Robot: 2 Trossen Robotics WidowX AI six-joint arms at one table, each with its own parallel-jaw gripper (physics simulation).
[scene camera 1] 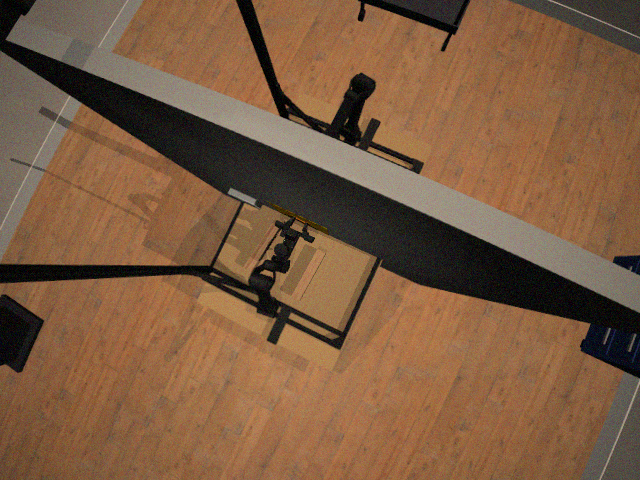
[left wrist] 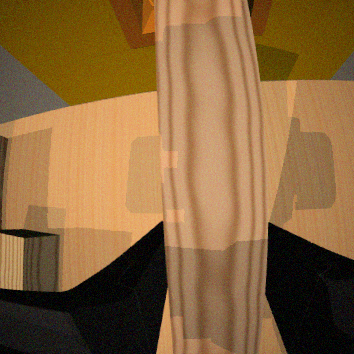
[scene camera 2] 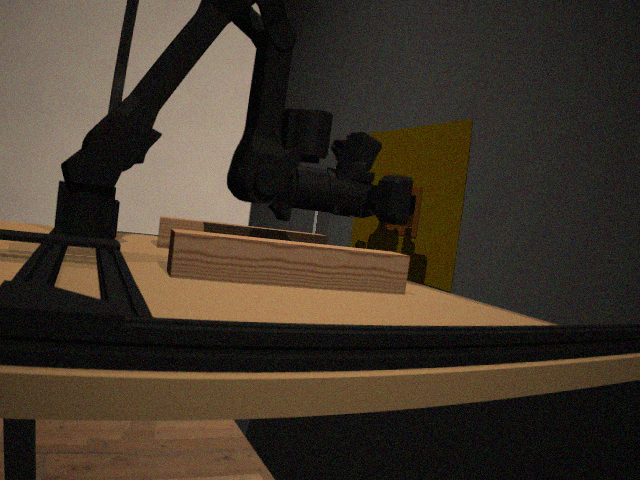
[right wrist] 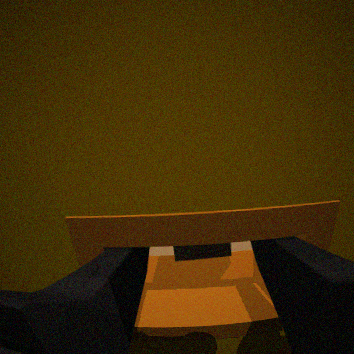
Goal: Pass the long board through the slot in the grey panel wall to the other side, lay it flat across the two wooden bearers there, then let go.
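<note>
The long board [left wrist: 212, 125] runs up the left wrist view towards the orange-rimmed slot [left wrist: 131, 32] [right wrist: 100, 232] in the yellow plate [left wrist: 90, 70] [scene camera 2: 447, 206] on the grey panel wall [scene camera 1: 330, 149] [scene camera 2: 542, 155]. My left gripper [left wrist: 208, 227] is shut on the board. Its far end is hidden in that view; I cannot tell how far into the slot it reaches. My right gripper [scene camera 1: 299, 224] [right wrist: 199, 232] is partly open and empty, right in front of the slot on the bearers' side. Two wooden bearers, the near one [scene camera 2: 289, 263] [scene camera 1: 310, 273] and the far one [scene camera 2: 178, 227], lie parallel on the table.
The right arm's elbow and wrist hang over the far bearer. A black rail [scene camera 2: 310, 343] edges the table. A light grey bar [scene camera 1: 242, 197] is at the wall by the table corner. A wooden block [left wrist: 12, 260] stands at the lower left of the left wrist view.
</note>
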